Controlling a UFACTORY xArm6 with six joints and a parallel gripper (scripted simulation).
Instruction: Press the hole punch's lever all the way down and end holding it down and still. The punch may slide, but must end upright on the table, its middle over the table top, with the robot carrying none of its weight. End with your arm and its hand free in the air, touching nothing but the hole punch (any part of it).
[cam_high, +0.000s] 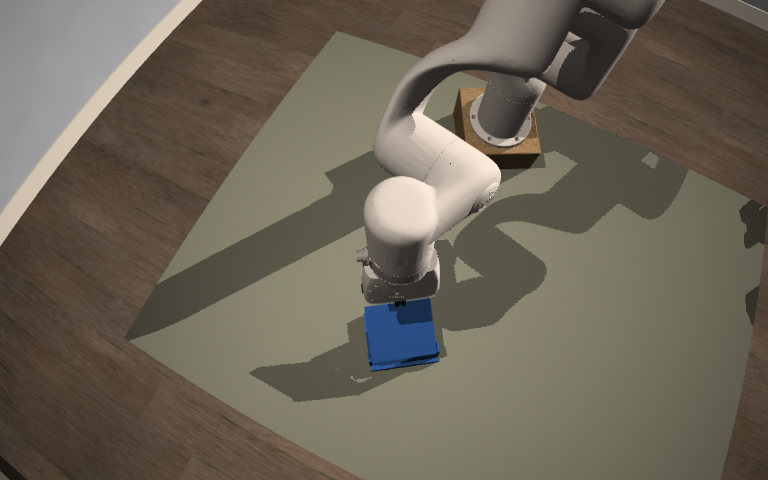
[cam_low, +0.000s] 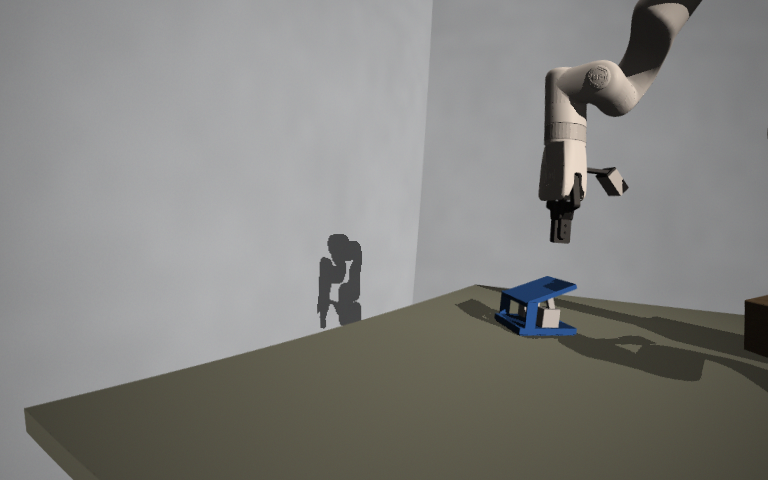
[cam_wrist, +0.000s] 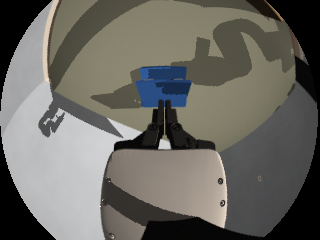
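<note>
The blue hole punch lies 3 cm ahead of my hand, 2 cm to the left of it and 13 cm below it.
</note>
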